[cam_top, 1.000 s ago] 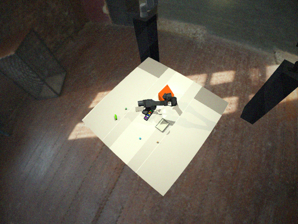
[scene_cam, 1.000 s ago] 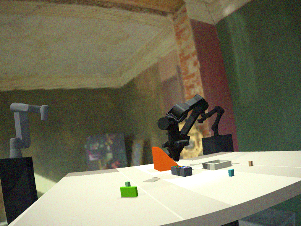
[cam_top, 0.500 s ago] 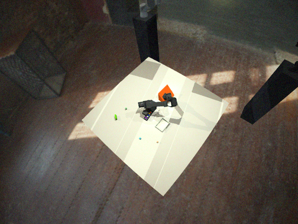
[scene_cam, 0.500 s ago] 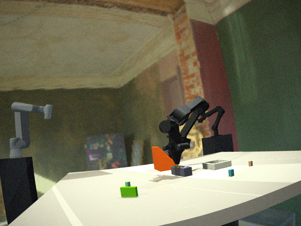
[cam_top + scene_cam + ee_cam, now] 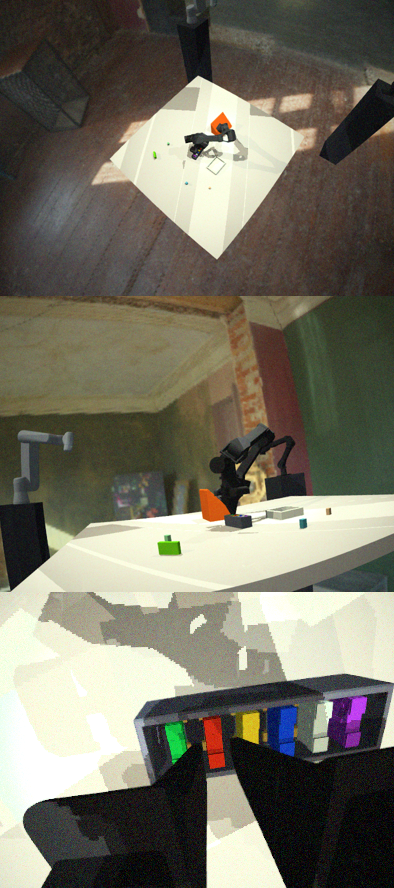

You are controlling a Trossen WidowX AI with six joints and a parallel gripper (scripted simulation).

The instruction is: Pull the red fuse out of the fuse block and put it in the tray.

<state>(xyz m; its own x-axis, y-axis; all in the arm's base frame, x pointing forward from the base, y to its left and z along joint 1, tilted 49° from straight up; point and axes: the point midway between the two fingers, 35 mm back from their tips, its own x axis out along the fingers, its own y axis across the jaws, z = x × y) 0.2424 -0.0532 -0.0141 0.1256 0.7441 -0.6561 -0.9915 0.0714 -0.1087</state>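
The red fuse is 2 cm below my gripper tip. From my gripper tip the other things lie so: green fuse 2 cm below, 2 cm behind; then yellow fuse 2 cm below, 2 cm ahead; then tray 20 cm to the left, 5 cm ahead, 4 cm below.
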